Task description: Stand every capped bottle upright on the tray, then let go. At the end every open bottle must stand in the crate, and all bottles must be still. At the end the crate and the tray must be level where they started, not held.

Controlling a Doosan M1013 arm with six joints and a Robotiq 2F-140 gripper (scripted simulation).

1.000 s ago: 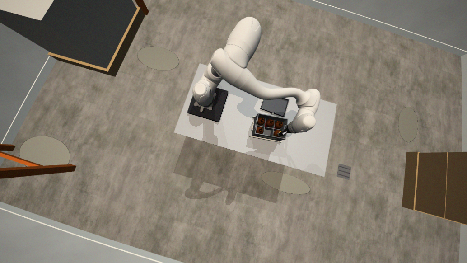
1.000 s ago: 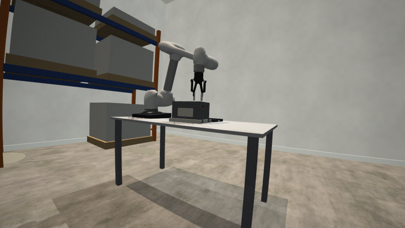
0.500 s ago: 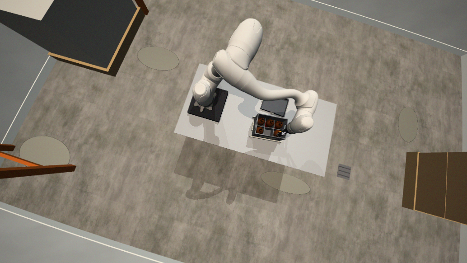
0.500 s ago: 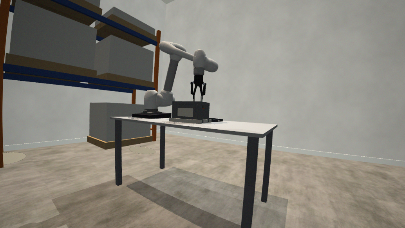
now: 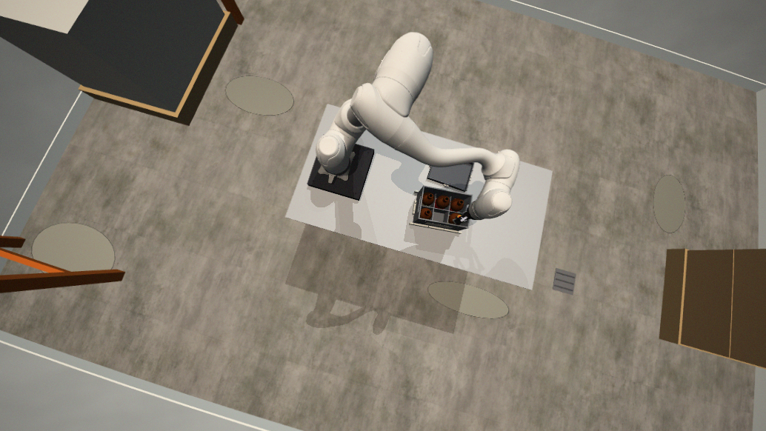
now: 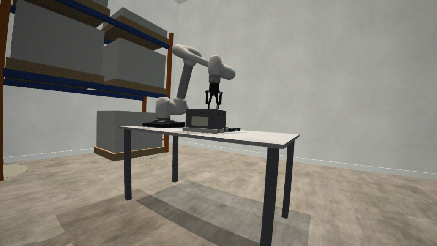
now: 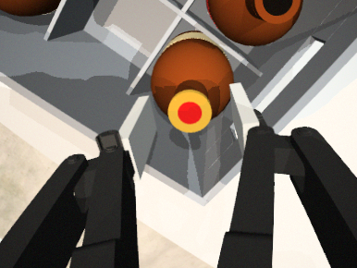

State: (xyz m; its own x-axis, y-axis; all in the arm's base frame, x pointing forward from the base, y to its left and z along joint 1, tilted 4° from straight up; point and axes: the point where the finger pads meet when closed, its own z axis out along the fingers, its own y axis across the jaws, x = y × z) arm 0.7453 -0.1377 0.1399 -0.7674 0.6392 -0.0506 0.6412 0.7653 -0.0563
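Now: the capped bottle 9 cm below my hand. Also, from my hand: open bottle 1 cm behind, 9 cm to the left, 9 cm below; dark grey crate 9 cm behind, 4 cm to the left, 9 cm below; flat tray 7 cm behind, 31 cm to the left, 16 cm below.
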